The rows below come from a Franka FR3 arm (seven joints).
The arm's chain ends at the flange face. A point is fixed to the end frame.
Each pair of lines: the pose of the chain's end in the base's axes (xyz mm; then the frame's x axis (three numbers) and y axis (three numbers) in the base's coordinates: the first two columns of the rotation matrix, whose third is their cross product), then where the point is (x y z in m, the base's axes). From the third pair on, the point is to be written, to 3 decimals.
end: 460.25 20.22 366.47 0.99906 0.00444 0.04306 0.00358 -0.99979 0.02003
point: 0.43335 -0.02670 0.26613
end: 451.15 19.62 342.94 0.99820 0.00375 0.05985 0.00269 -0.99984 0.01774
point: 0.42592 -0.02705 0.24205
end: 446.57 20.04 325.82 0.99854 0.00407 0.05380 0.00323 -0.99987 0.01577
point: 0.421 -0.026 0.225
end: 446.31 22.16 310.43 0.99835 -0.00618 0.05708 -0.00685 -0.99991 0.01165
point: 0.420 -0.024 0.209
